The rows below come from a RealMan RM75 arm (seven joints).
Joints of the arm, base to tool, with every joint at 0 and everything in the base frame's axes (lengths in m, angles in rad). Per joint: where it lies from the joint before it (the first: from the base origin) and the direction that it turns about. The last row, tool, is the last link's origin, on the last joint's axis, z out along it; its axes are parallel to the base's.
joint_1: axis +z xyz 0 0 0.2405
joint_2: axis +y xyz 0 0 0
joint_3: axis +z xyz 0 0 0.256
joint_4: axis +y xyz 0 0 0
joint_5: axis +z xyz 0 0 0.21
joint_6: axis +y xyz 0 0 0
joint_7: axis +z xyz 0 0 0.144
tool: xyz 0 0 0
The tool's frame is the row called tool.
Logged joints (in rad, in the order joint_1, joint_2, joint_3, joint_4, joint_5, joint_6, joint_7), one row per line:
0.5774, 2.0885, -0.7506, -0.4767, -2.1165, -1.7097, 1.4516
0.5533, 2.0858, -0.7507, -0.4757, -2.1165, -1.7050, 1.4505
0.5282, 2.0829, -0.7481, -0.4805, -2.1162, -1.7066, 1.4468
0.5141, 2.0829, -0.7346, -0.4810, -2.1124, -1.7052, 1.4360
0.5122, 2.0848, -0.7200, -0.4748, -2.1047, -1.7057, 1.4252
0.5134, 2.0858, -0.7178, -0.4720, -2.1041, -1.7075, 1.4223
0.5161, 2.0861, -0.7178, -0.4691, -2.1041, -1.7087, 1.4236
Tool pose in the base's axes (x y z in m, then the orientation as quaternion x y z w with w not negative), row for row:
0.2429, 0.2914, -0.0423, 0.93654, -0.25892, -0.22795, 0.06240
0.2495, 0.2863, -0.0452, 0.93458, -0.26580, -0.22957, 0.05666
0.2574, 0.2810, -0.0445, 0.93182, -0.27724, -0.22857, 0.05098
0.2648, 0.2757, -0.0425, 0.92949, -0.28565, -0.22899, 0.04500
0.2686, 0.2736, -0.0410, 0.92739, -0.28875, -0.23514, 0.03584
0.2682, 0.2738, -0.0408, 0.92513, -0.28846, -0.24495, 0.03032
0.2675, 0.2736, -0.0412, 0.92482, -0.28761, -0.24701, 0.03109
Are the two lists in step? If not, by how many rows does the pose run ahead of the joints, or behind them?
The pose runs 1 row behind the joints: the pose in row i belongs to the joints in row i - 1.
